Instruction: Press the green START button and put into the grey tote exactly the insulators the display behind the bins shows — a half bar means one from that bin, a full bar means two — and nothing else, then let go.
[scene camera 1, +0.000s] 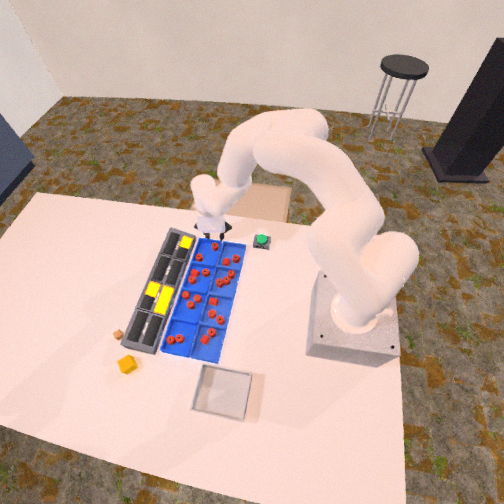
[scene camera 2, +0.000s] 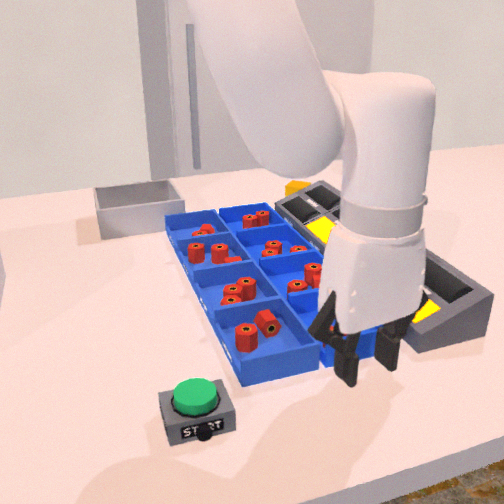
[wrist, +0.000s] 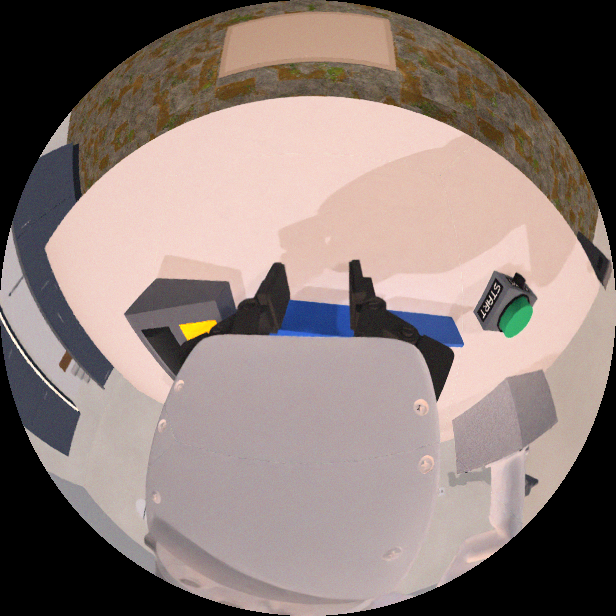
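The blue bin tray holds red insulators in eight compartments; it also shows in scene camera 2. The grey display beside it shows one yellow half bar at the far end, and a half bar next to a full bar in the third row. My gripper is open and empty, hanging over the tray's far end edge; it also shows in the wrist view. The green START button stands apart on the table, also in scene camera 1. The grey tote is empty.
An orange cube and a small brown block lie near the display's near end. The robot base stands to the right of the tray. A stool and dark cabinets stand off the table.
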